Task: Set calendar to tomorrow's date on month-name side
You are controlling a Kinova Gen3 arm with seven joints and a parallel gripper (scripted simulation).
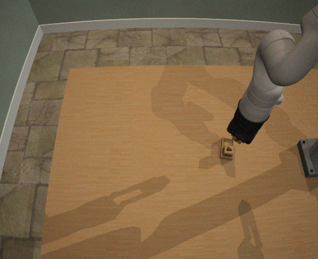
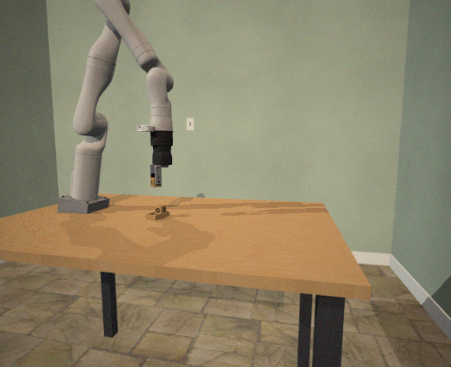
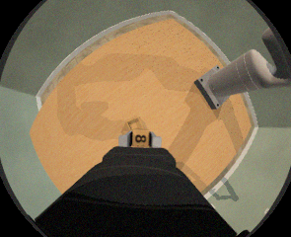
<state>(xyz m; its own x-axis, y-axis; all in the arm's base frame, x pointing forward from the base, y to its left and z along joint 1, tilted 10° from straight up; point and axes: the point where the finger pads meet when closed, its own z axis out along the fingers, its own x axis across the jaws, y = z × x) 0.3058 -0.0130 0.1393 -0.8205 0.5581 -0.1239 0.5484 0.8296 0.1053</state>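
Now: hand 10 mm short of the tray, 10 mm to the left of it and 120 mm above it.
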